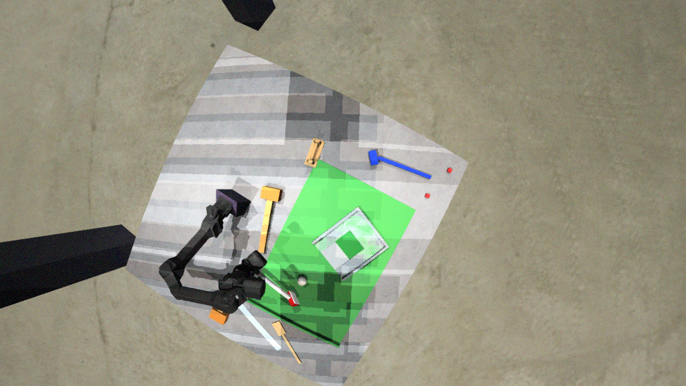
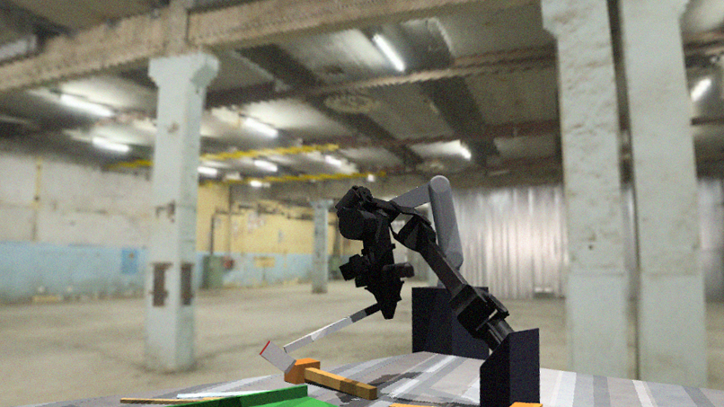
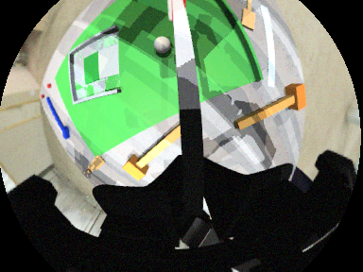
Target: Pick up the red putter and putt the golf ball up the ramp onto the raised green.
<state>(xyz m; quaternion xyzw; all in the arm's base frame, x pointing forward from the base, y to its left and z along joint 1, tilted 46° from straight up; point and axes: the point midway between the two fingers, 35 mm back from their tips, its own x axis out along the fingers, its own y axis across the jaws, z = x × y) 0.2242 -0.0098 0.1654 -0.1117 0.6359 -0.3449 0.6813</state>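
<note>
My gripper tip is 11 cm short of the red putter, 3 cm to the left of it and 2 cm above it. Round my gripper tip: white bar: 15 cm ahead, 35 cm to the right, 20 cm below; blue putter: 31 cm ahead, 63 cm to the left, 18 cm below; white golf ball: 21 cm ahead, 2 cm to the right, 17 cm below.
</note>
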